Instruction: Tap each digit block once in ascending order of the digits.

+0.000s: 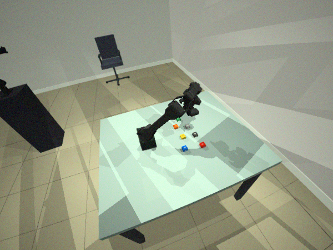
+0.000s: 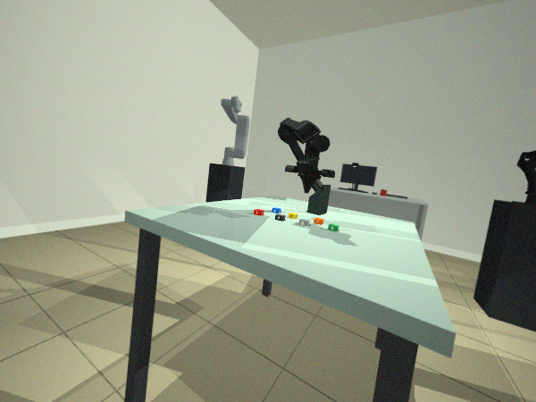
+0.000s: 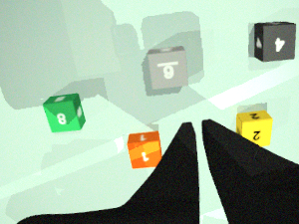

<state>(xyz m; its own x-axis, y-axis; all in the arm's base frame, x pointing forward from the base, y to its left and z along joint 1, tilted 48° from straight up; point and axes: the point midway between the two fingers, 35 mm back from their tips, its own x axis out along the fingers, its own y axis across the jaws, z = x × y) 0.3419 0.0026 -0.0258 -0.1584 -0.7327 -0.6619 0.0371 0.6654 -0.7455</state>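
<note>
Now: the grey block 120 mm below my gripper tip and 10 mm to the left of it. The rest, counted from my gripper tip: orange block: 120 mm below, 90 mm behind, 50 mm to the left; then black block: 120 mm below, 90 mm to the right, 10 mm ahead; then yellow block: 120 mm below, 80 mm behind, 70 mm to the right.
</note>
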